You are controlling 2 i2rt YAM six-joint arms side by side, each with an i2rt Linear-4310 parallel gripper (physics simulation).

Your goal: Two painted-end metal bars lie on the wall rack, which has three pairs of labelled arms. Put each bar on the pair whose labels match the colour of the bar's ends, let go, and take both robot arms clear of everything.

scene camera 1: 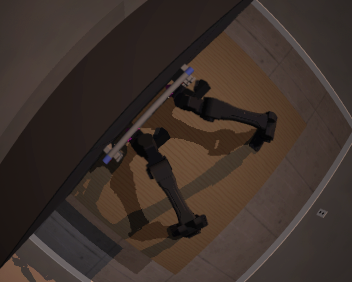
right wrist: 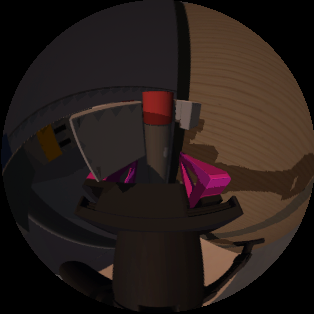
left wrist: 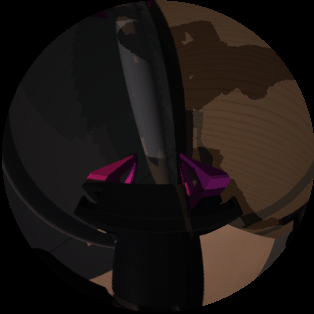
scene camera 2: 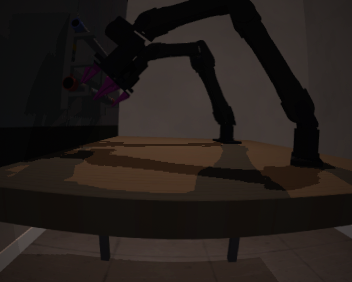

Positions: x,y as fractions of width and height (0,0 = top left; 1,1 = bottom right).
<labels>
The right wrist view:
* right gripper: 0.50,0.50
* red-ended bar: 0.50,0.34
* dark wall panel: 0.45,0.16
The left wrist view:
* left gripper: 0.50,0.50
</labels>
